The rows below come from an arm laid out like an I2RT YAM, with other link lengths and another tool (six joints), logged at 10 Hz.
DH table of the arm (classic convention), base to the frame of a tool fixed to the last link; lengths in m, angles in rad. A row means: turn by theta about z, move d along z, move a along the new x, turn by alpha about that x. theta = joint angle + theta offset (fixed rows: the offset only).
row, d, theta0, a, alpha
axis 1, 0.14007, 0.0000, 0.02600, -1.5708
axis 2, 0.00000, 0.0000, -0.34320, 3.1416
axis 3, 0.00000, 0.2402, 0.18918, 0.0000
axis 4, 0.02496, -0.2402, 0.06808, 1.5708
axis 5, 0.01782, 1.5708, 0.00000, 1.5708
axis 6, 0.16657, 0.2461, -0.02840, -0.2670
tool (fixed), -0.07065, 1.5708, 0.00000, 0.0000
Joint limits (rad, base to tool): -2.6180..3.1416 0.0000..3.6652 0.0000..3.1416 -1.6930..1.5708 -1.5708..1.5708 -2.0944..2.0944
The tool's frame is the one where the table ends.
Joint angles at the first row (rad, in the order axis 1, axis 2, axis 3, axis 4, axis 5, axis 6):
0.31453 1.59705 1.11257 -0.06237 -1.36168 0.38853
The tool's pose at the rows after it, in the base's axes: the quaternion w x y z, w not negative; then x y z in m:
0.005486 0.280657 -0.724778 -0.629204 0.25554 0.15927 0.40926
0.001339 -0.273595 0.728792 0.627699 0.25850 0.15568 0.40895
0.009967 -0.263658 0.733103 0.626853 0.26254 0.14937 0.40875
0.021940 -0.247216 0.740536 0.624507 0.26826 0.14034 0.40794
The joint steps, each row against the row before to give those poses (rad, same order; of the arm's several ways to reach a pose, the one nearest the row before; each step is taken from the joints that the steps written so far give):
-0.00459 0.00001 0.00003 0.00111 0.00381 -0.00039
-0.01448 -0.00001 -0.00003 0.00120 0.00765 0.00041
-0.02441 -0.00001 -0.00003 0.00002 0.00381 0.00000
-0.03433 0.00000 -0.00001 -0.00379 0.01030 -0.00037

